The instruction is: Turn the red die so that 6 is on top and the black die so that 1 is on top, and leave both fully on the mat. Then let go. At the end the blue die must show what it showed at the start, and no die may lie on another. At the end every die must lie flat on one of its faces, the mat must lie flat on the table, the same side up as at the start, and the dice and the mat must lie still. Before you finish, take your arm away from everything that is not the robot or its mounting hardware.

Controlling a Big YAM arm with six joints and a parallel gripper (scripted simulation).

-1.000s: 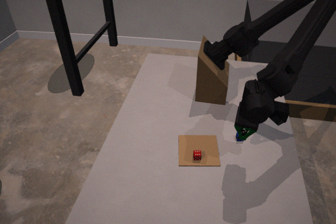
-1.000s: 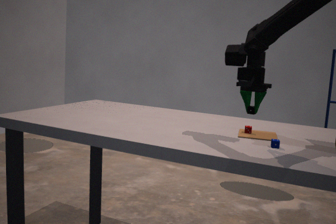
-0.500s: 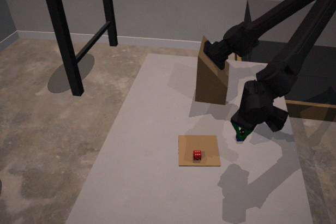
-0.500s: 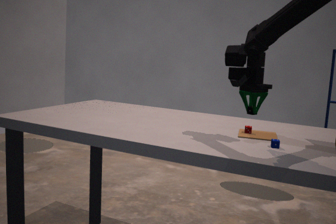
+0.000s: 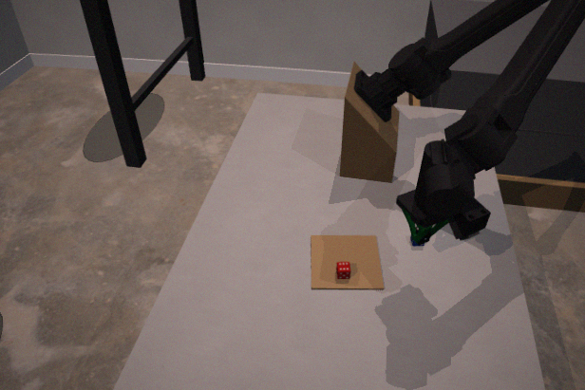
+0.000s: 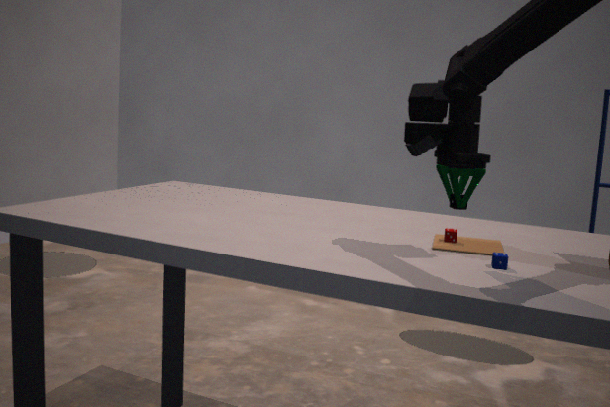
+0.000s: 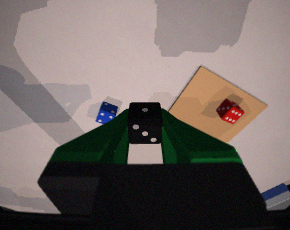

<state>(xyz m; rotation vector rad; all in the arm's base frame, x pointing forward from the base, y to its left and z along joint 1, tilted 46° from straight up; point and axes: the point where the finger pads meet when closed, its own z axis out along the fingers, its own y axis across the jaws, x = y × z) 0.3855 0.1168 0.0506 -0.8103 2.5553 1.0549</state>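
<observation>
The black die is right at my hand. Round my hand: red die: 14 cm to the right, 9 cm below, 3 cm ahead; then tan mat: 14 cm to the right, 11 cm below, 1 cm behind; then blue die: 10 cm below, 9 cm behind, 1 cm to the left.
</observation>
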